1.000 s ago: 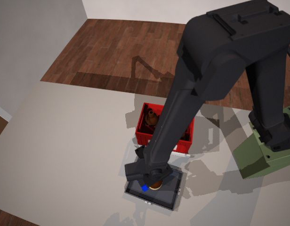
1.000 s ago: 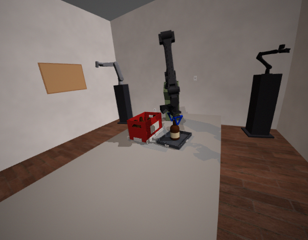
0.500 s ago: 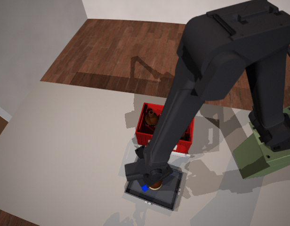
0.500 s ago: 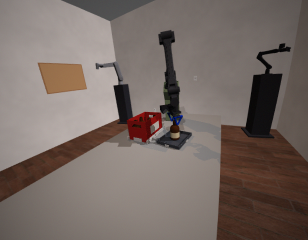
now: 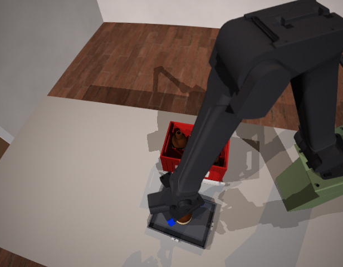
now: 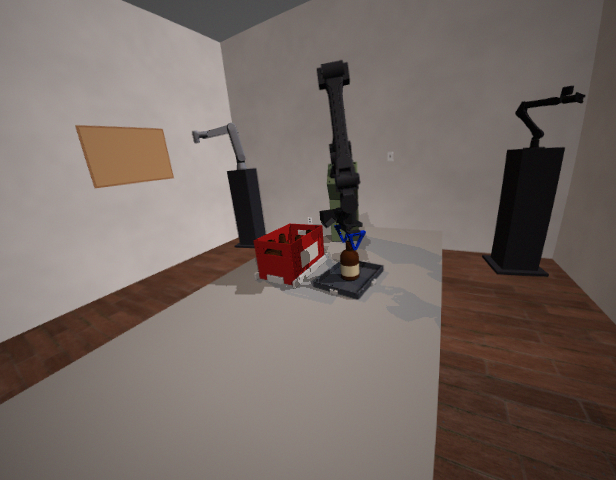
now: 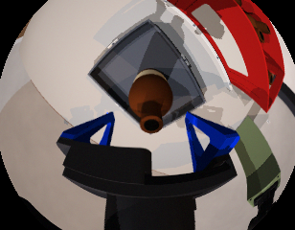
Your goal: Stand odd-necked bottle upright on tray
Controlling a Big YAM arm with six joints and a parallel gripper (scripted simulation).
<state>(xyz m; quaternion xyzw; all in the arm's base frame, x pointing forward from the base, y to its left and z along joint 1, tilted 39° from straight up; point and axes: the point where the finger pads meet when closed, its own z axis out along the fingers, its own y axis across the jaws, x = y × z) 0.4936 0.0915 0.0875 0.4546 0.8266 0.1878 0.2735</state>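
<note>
Now: the brown bottle 60 mm below my hand. Also, from my hand: dark grey tray (140 mm below); then crate (270 mm to the right, 60 mm below, 60 mm behind).
</note>
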